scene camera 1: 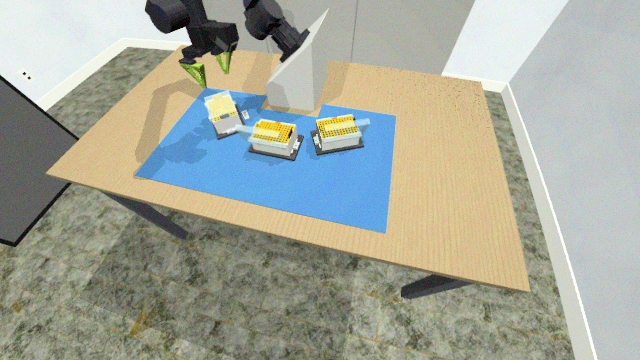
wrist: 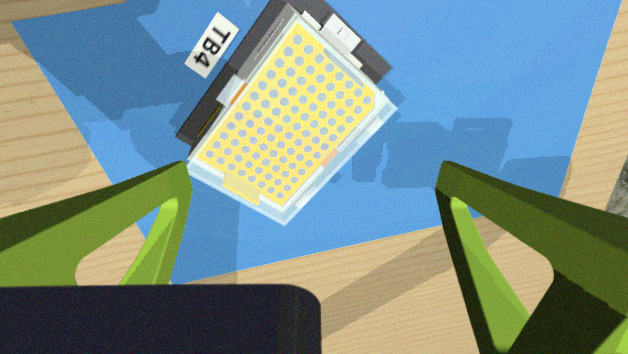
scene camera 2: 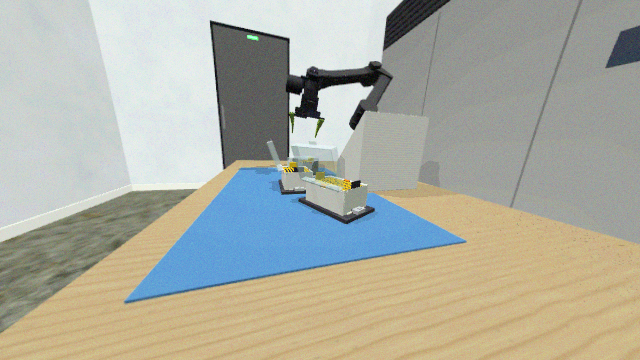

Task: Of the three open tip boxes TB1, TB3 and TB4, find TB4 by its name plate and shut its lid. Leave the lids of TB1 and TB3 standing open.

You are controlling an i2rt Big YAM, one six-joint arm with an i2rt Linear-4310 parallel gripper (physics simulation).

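Places are measured from the arm's base along level axes (x right, y ahead, z up), in millimetres.
Pixels of known places: gripper, between the fingertips: (scene camera 1: 216, 80) (wrist: 313, 175) (scene camera 2: 303, 135); arm's base, origin of its link: (scene camera 1: 295, 48) (scene camera 2: 378, 141).
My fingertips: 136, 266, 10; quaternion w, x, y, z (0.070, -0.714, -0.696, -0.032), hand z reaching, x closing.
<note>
Ahead of a thing's pixels: the offset from my fingertips to its top centre, as dx, dy, dz. "spot": to the spot under its first point. Level surfaces: height alone.
TB4 {+24, -12, -94} (scene camera 1: 226, 125) (wrist: 285, 110) is the back-left white box. Its name plate {spot: -16, -48, -169} (scene camera 1: 245, 115) (wrist: 212, 45) reads TB4 in the wrist view. Its clear lid lies over the yellow rack and looks down; whether it is fully seated I cannot tell. My gripper (scene camera 1: 216, 80) (scene camera 2: 304, 134) (wrist: 313, 175) is wide open and empty, above and behind TB4, apart from it. The middle box {spot: -229, +97, -93} (scene camera 1: 274, 145) (scene camera 2: 294, 179) has its clear lid {-197, +102, -17} (scene camera 1: 243, 132) (scene camera 2: 273, 155) standing open. The right box {-359, -64, -105} (scene camera 1: 340, 143) (scene camera 2: 327, 197) also has its lid {spot: -458, -12, -30} (scene camera 1: 367, 123) raised. I cannot read which is TB1 or TB3.
The boxes stand on a blue mat {dz -171} (scene camera 1: 310, 190) (scene camera 2: 250, 240) on the wooden table {dz -174} (scene camera 1: 445, 175) (scene camera 2: 375, 290). A pale, slanted block (scene camera 1: 295, 85) (scene camera 2: 392, 150) stands behind them at the arm's base. The middle box stands close to TB4's right.
</note>
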